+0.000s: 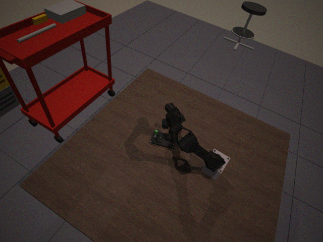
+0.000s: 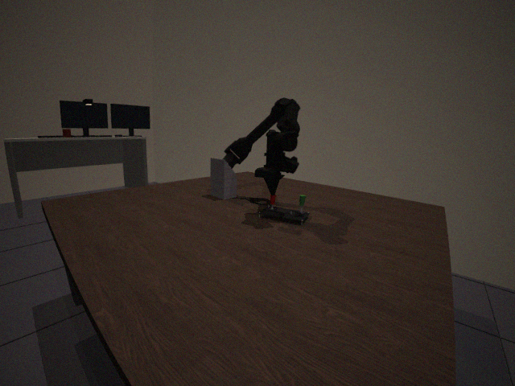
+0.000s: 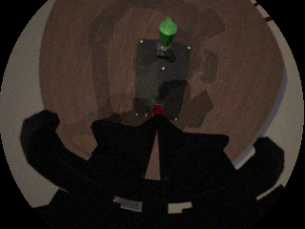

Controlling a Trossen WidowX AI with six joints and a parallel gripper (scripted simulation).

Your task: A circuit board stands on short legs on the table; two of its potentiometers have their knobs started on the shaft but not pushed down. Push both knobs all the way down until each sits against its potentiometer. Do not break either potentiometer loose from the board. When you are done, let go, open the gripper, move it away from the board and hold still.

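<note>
The green knob lies 10 cm ahead of my gripper tip and 4 cm to the left of it. The rest, counted from my gripper tip: red knob (1 cm below).
</note>
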